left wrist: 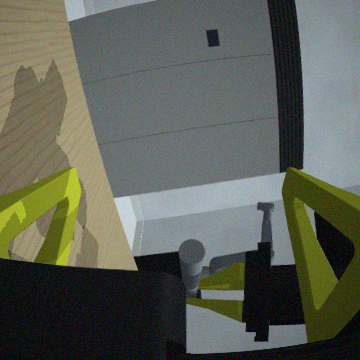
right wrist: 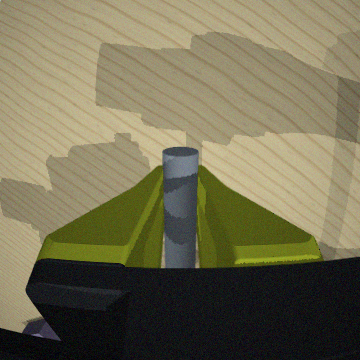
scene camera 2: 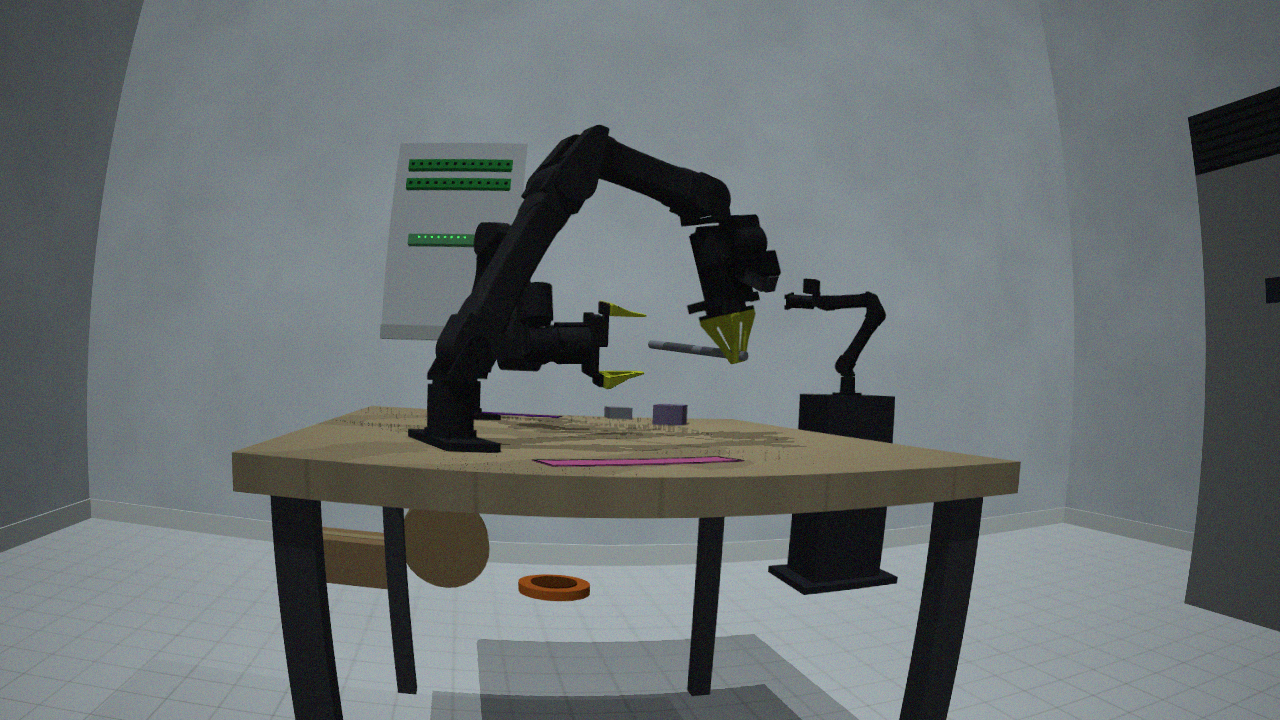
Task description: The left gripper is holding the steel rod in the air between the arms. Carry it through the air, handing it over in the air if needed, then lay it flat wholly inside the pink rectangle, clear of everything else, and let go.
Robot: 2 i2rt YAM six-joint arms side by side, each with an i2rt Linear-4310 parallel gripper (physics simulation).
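Frame: origin at the left arm's base, x right, y ahead, z up, level; millimetres.
Seen in the pictures: left gripper, fingertip midpoint: (left wrist: 180, 178) (scene camera 2: 644, 344); right gripper, fingertip midpoint: (right wrist: 180, 177) (scene camera 2: 737, 362); right arm's base, link origin: (scene camera 2: 450, 443).
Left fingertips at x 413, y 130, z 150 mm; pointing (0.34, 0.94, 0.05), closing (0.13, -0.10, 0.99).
Observation:
Offsets run from my left fingertips to a thing's top centre. "pt": to the spot under its first point. Level surfaces: height alone.
The grey steel rod @(dx +140, dy -9, dz +5 mm) (scene camera 2: 684, 347) (left wrist: 192, 255) (right wrist: 180, 200) is in the air well above the table, nearly level and slightly tilted in the scene view. My right gripper (scene camera 2: 735, 358) (left wrist: 179, 292) (right wrist: 180, 177) points down and is shut on the rod near its right end in the scene view. My left gripper (scene camera 2: 642, 343) (left wrist: 180, 178) is wide open and empty; the rod's free end is just beyond its fingertips in the scene view. The pink rectangle @(pt dx +407, dy -333, dz -149 mm) (scene camera 2: 640, 462) lies on the table near its front edge, below the arms. It does not show in the wrist views.
A purple block @(dx -209, dy +247, dz -110 mm) (scene camera 2: 669, 414) (right wrist: 42, 329) and a grey block @(dx -424, dy +277, dz -125 mm) (scene camera 2: 617, 412) stand toward the back of the wooden table @(dz -150 mm) (scene camera 2: 850, 465) (left wrist: 30, 40) (right wrist: 60, 30). A thin purple strip @(pt dx -516, dy +89, dz -149 mm) (scene camera 2: 528, 414) lies at the back left, partly behind the arm base (scene camera 2: 453, 438).

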